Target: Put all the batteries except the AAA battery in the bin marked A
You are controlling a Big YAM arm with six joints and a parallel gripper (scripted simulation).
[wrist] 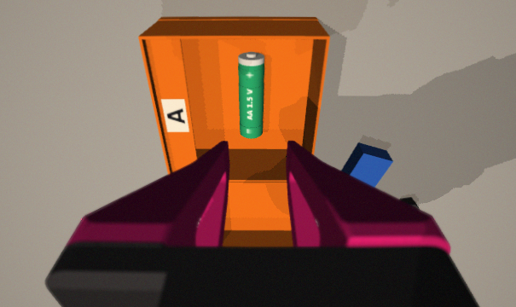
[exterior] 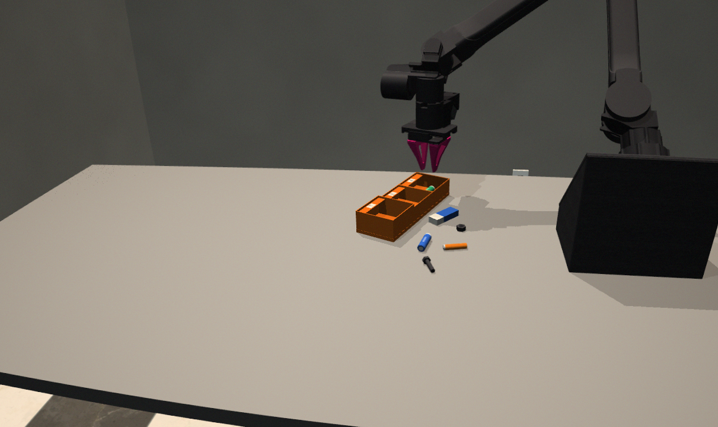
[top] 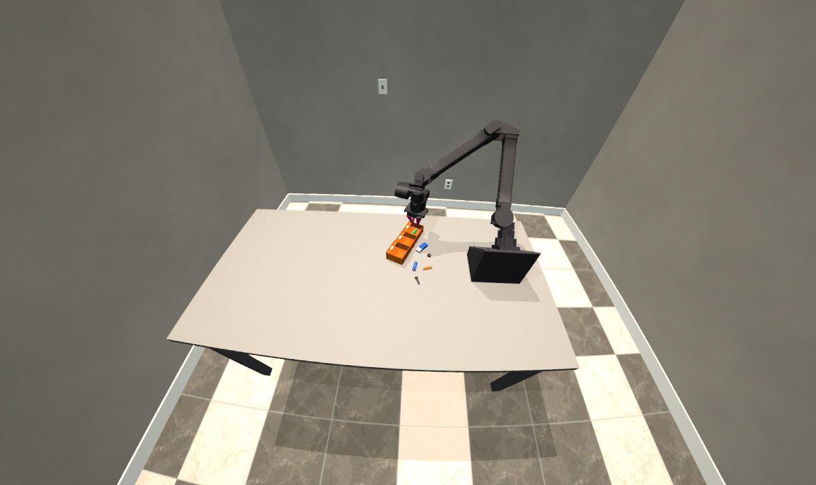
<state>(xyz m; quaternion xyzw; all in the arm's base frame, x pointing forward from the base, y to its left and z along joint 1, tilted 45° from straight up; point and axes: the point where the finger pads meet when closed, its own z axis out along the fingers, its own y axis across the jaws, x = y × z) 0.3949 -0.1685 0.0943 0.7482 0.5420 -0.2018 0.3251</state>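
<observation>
The blue battery lies 21 cm to the left of my hand, 7 cm below it and 2 cm behind it. Round my hand: eraser: 10 cm to the left, 7 cm below, 4 cm behind; then orange bin row: 7 cm to the left, 5 cm below, 4 cm ahead; then green battery: 6 cm below.
</observation>
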